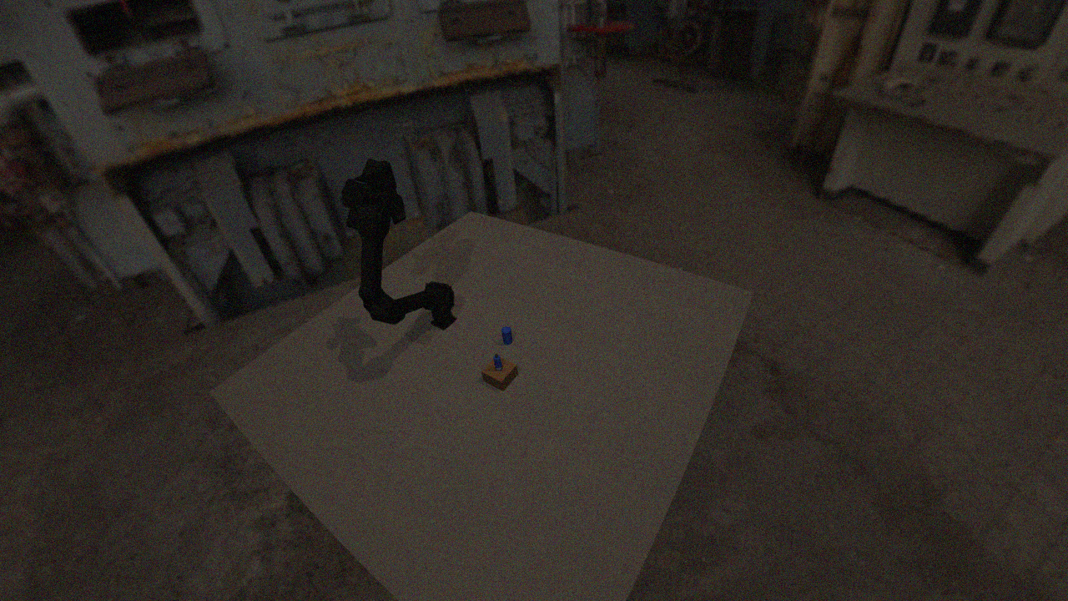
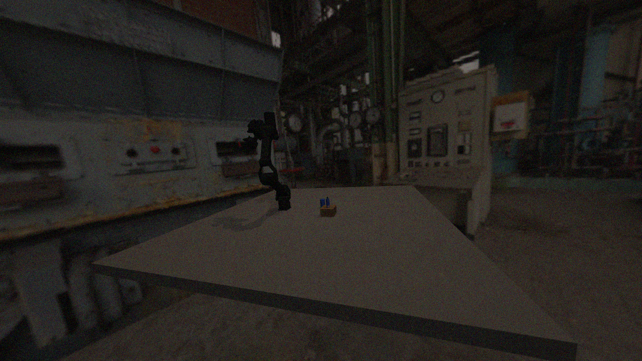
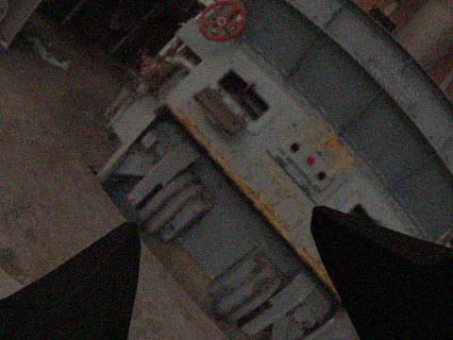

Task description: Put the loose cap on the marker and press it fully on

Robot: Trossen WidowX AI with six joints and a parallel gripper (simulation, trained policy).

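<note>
Now: gripper tip 410 mm short of the blue cap, 100 mm to the right of it and 440 mm above it. The rest, counted from my gripper tip: holder block (480 mm ahead, 30 mm to the right, 450 mm below).
</note>
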